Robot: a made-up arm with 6 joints. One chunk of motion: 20 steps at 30 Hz.
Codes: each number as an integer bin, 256 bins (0 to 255) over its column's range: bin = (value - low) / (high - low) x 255, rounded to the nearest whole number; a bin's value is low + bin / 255 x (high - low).
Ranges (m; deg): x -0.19..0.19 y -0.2..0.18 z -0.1..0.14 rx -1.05..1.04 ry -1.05..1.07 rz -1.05..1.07
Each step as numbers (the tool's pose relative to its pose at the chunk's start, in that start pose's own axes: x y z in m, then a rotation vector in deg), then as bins.
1 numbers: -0.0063 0.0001 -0.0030 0.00 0.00 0.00
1 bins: 123 134 103 128 126 126
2 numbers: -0.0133 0.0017 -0.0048 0.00 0.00 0.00
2 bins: 119 135 101 128 126 126
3 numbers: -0.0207 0.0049 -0.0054 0.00 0.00 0.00
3 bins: 114 137 101 128 126 126
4 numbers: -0.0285 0.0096 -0.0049 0.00 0.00 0.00
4 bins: 108 141 101 128 126 126
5 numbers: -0.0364 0.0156 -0.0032 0.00 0.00 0.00
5 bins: 103 145 103 128 126 126
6 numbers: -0.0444 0.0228 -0.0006 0.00 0.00 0.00
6 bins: 98 150 106 128 126 126
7 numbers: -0.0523 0.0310 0.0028 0.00 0.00 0.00
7 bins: 92 155 109 128 126 126
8 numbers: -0.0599 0.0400 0.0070 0.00 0.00 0.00
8 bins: 87 161 114 128 126 126
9 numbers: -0.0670 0.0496 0.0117 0.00 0.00 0.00
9 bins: 83 167 119 128 126 126
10 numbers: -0.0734 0.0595 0.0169 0.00 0.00 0.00
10 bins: 78 174 124 128 126 126
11 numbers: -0.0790 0.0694 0.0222 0.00 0.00 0.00
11 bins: 74 181 130 128 126 126
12 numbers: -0.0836 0.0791 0.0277 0.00 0.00 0.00
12 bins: 71 187 136 128 126 126
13 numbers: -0.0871 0.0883 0.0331 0.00 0.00 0.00
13 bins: 69 193 141 128 126 126
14 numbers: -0.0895 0.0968 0.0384 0.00 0.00 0.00
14 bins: 67 199 147 128 126 126
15 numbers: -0.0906 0.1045 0.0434 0.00 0.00 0.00
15 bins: 67 204 152 128 126 126
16 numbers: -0.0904 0.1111 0.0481 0.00 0.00 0.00
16 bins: 67 209 157 128 126 126
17 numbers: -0.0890 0.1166 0.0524 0.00 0.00 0.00
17 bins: 68 212 162 128 126 126
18 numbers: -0.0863 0.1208 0.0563 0.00 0.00 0.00
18 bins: 70 215 166 128 126 126
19 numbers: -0.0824 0.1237 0.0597 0.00 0.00 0.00
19 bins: 72 217 170 128 126 126
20 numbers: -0.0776 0.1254 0.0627 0.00 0.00 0.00
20 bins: 75 218 173 128 126 126
